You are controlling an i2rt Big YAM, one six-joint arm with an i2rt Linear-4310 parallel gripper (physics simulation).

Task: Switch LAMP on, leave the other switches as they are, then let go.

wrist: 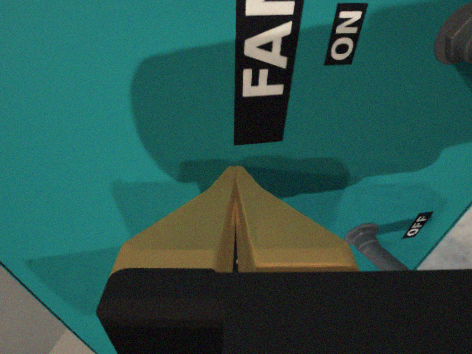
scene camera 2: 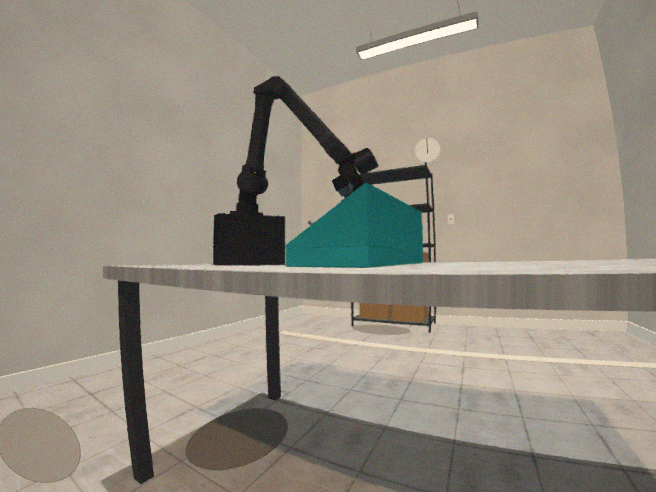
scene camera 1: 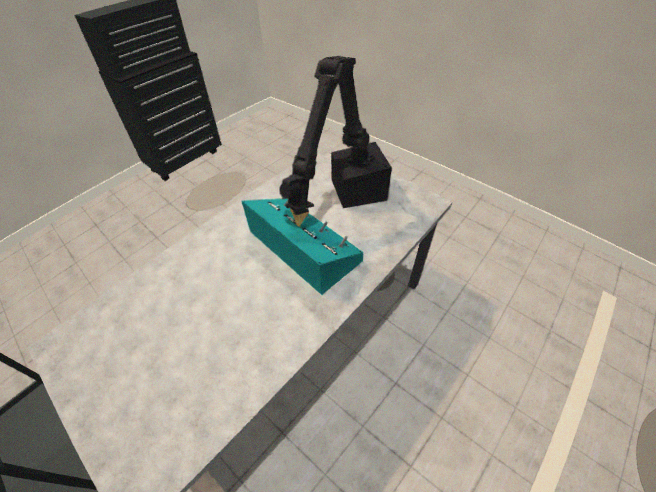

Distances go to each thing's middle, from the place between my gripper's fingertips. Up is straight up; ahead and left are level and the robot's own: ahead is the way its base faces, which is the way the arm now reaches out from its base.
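There is a teal switch panel (scene camera 2: 370, 228) here, and I see it 5 cm below my hand.
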